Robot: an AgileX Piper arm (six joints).
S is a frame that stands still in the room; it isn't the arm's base.
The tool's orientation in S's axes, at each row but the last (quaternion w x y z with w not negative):
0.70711, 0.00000, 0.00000, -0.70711
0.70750, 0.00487, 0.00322, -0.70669
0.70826, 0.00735, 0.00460, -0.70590
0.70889, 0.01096, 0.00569, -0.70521
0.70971, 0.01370, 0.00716, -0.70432
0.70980, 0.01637, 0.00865, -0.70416
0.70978, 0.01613, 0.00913, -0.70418
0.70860, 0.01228, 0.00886, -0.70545
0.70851, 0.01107, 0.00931, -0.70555
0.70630, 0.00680, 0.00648, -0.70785
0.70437, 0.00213, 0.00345, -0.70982
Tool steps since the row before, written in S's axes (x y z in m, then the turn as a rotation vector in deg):
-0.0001, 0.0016, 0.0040, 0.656, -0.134, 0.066
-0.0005, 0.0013, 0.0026, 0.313, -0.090, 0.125
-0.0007, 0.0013, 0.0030, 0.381, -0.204, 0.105
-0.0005, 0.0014, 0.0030, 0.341, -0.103, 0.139
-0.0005, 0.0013, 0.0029, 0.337, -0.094, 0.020
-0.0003, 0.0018, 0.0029, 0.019, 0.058, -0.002
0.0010, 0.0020, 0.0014, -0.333, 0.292, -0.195
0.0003, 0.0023, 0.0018, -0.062, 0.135, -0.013
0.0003, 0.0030, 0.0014, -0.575, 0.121, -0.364
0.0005, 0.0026, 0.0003, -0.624, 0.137, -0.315
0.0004, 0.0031, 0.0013, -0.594, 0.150, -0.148
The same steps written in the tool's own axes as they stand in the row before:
-0.0016, -0.0001, 0.0040, 0.134, 0.656, 0.066
-0.0013, -0.0005, 0.0026, 0.089, 0.313, 0.125
-0.0014, -0.0007, 0.0030, 0.203, 0.381, 0.107
-0.0015, -0.0005, 0.0030, 0.102, 0.342, 0.139
-0.0014, -0.0005, 0.0029, 0.096, 0.336, 0.020
-0.0019, -0.0003, 0.0028, -0.058, 0.019, -0.004
-0.0020, 0.0010, 0.0013, -0.288, -0.333, -0.202
-0.0024, 0.0003, 0.0017, -0.135, -0.061, -0.017
-0.0030, 0.0003, 0.0013, -0.113, -0.575, -0.366
-0.0026, 0.0005, 0.0003, -0.130, -0.624, -0.317
-0.0031, 0.0004, 0.0013, -0.144, -0.595, -0.150

